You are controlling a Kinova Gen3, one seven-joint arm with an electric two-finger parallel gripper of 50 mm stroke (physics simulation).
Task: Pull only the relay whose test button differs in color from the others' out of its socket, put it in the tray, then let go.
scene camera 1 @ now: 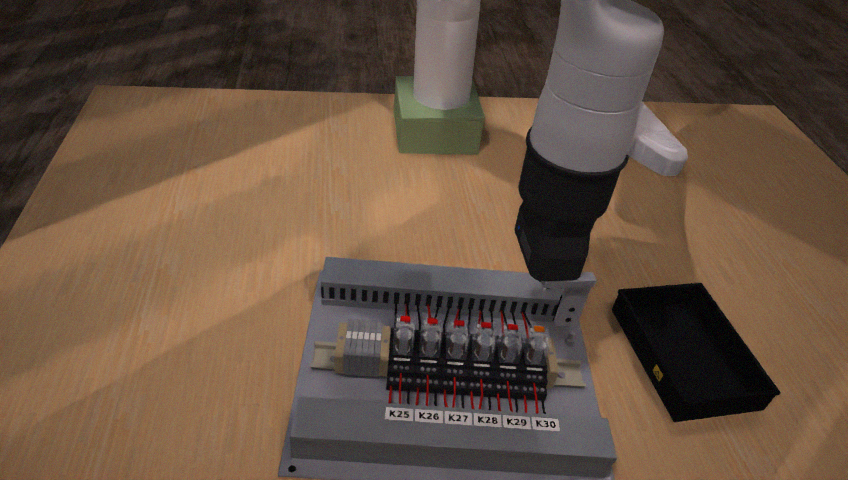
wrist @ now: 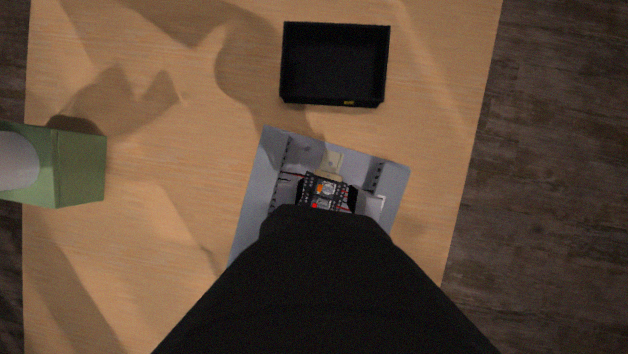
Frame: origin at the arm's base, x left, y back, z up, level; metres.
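Where they show: gripper, fingertip midpoint: (scene camera 1: 556, 300) (wrist: 325, 191); arm's base, origin of the base link: (scene camera 1: 441, 94) (wrist: 14, 160).
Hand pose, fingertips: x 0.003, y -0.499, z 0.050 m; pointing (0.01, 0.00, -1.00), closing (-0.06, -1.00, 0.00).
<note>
Things, the pixels of their centre, and the offset from my fingertips.
- relay with the orange test button, body centre: (scene camera 1: 535, 347) (wrist: 325, 187) dx -0.006, dy -0.002, dz -0.072 m
- K29, body centre: (scene camera 1: 509, 346) (wrist: 319, 204) dx -0.033, dy +0.004, dz -0.072 m
- black tray, body centre: (scene camera 1: 688, 347) (wrist: 333, 67) dx +0.189, dy +0.001, dz -0.102 m
The relay with the orange test button (scene camera 1: 536, 349) (wrist: 328, 188) sits in its socket at the right end of the row, above the label K30. The other relays, such as the one at K29 (scene camera 1: 510, 346) (wrist: 323, 202), have red buttons and sit in their sockets. The black tray (scene camera 1: 720, 409) (wrist: 320, 102) lies right of the panel. My gripper (scene camera 1: 562, 314) (wrist: 325, 191) is open and empty, with its fingers pointing down. In the wrist view its fingertips stand on either side of the orange-button and K29 relays; their exact height is unclear. In the scene view one finger is hidden.
The grey panel (scene camera 1: 452, 443) (wrist: 250, 200) has raised wire ducts along its back and front edges. Grey terminal blocks (scene camera 1: 363, 350) stand left of the relays. Red and black wires run to the sockets. A green block (scene camera 1: 439, 136) (wrist: 80, 167) with a white cylinder (scene camera 1: 445, 59) stands farther back.
</note>
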